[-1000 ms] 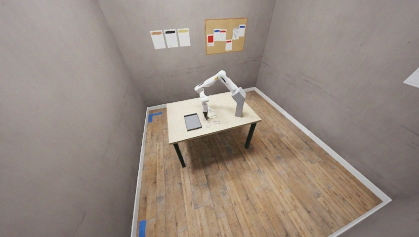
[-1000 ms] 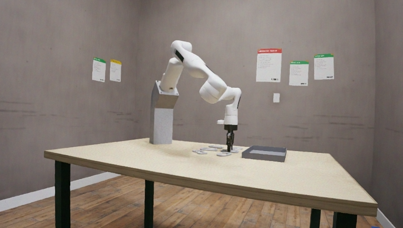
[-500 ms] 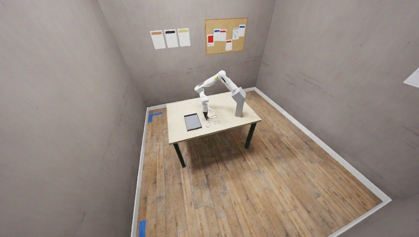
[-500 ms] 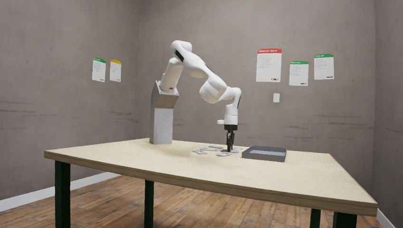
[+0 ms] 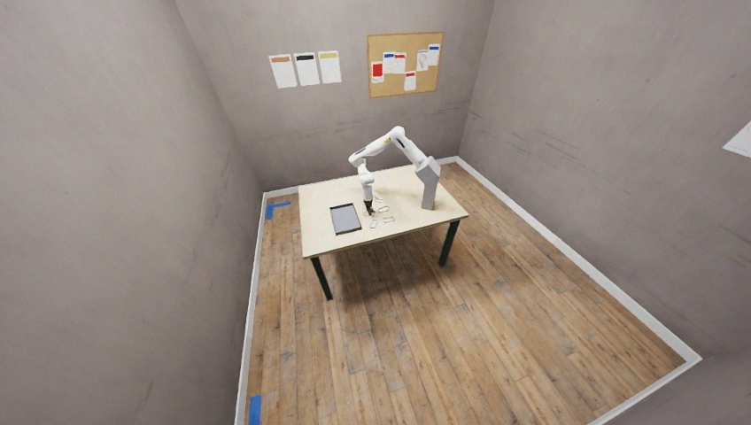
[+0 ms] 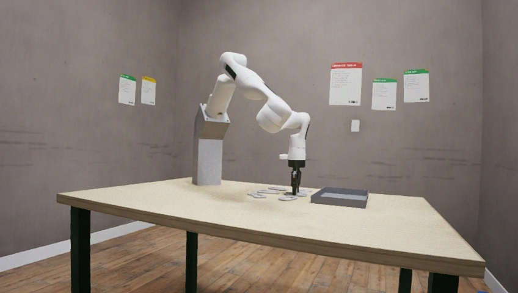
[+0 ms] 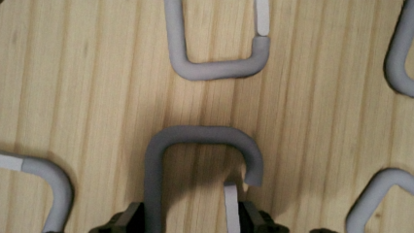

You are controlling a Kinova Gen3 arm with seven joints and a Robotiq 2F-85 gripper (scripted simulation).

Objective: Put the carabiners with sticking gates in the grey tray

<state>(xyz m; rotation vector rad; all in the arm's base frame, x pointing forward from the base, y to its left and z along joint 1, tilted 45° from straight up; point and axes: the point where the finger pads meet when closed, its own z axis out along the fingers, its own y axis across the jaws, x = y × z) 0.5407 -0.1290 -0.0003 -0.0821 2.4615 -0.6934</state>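
Now: the carabiner gate 2 cm ahead of my hand, 2 cm to the left of it and 1 cm below it. Also, from my hand: grey tray 20 cm ahead, 4 cm to the right, 1 cm below.
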